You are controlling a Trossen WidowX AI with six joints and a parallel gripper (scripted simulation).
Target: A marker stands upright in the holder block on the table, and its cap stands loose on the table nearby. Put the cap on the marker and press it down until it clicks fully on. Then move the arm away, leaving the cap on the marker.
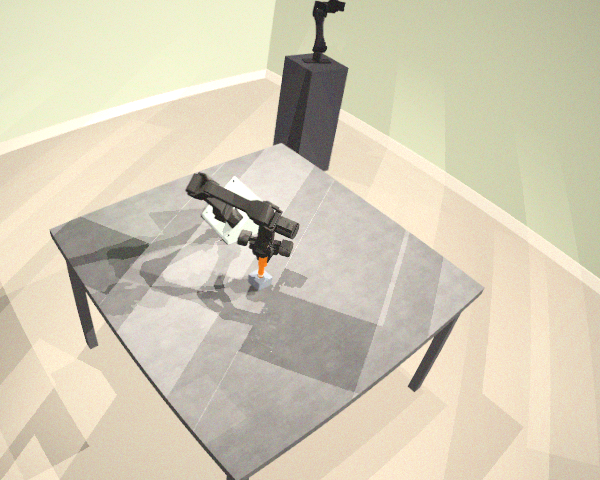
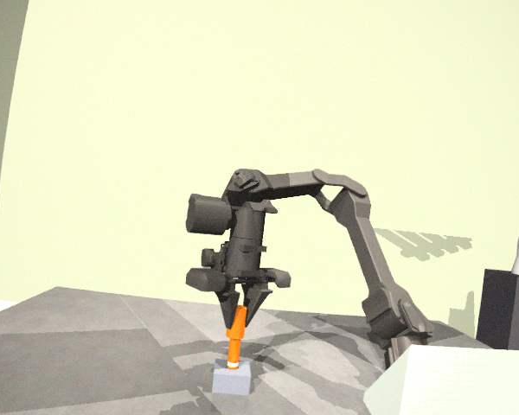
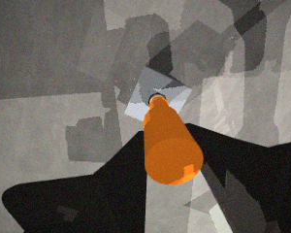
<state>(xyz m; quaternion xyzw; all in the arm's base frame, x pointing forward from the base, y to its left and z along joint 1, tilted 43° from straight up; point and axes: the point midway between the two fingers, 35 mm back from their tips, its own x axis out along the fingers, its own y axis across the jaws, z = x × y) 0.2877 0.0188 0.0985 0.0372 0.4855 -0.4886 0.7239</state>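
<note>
Now: gripper tip 4 cm above the orange marker. Round my gripper tip: orange cap (1 cm above); grey holder block (9 cm below).
</note>
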